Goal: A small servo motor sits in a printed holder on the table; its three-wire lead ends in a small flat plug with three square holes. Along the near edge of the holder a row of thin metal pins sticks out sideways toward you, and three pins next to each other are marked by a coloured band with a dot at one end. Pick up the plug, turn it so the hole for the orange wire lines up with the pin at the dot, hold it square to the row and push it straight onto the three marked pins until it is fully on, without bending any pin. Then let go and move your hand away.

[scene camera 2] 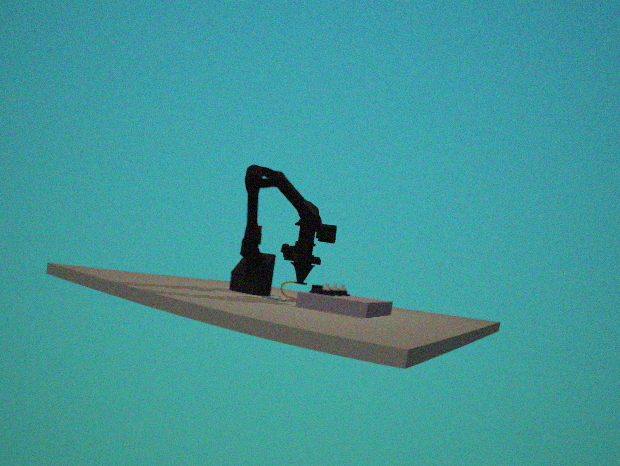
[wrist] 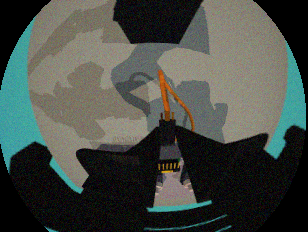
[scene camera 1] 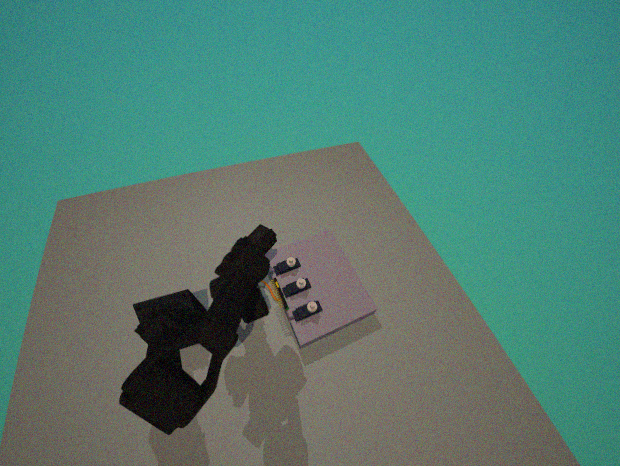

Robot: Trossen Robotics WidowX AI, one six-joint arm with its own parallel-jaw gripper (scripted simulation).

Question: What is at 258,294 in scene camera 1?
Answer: My gripper.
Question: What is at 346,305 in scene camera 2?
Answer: A printed holder.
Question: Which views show my gripper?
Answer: Scene camera 2, the wrist view and scene camera 1: all of them.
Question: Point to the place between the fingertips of my gripper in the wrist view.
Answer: At 167,129
